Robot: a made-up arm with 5 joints.
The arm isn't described. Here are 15 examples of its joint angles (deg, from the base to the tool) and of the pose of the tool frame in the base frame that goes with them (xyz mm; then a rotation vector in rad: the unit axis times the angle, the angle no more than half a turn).
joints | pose
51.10 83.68 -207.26 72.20 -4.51 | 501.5 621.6 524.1 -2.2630 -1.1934 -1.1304
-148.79 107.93 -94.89 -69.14 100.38 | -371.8 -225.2 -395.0 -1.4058 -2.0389 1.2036
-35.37 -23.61 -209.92 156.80 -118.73 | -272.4 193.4 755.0 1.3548 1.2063 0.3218
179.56 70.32 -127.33 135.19 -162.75 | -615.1 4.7 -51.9 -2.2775 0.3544 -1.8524
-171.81 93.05 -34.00 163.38 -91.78 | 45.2 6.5 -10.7 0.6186 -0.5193 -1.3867
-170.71 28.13 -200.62 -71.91 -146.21 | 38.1 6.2 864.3 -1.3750 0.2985 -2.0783
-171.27 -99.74 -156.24 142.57 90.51 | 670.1 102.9 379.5 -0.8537 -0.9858 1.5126
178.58 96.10 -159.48 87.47 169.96 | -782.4 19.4 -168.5 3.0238 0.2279 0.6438
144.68 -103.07 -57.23 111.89 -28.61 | 42.9 -30.4 652.1 -0.1384 -2.3610 -0.5628
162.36 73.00 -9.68 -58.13 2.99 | -21.2 6.7 -216.8 0.5464 3.0024 -0.0176
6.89 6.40 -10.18 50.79 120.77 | 191.2 23.1 -150.3 1.2909 -1.9832 -0.4539
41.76 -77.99 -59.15 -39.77 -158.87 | -101.0 -90.1 876.2 -0.0102 0.0558 1.0974
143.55 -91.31 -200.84 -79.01 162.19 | 432.7 -319.6 -137.6 -3.0013 0.4925 0.2644
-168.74 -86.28 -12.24 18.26 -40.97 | -313.2 -62.4 535.9 0.7729 -1.5767 -0.3795
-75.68 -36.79 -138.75 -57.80 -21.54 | -93.6 366.6 930.7 -0.9007 0.4603 1.3314
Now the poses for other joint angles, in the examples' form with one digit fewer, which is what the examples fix.
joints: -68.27 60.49 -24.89 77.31 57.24
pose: -31 77 -185 -0.757 1.469 2.481
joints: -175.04 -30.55 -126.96 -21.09 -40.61
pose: 127 11 1091 0.010 -0.023 -0.622
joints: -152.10 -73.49 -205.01 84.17 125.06
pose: 746 395 277 0.257 0.227 2.651
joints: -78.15 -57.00 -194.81 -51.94 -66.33
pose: -152 723 278 -2.170 0.225 0.356
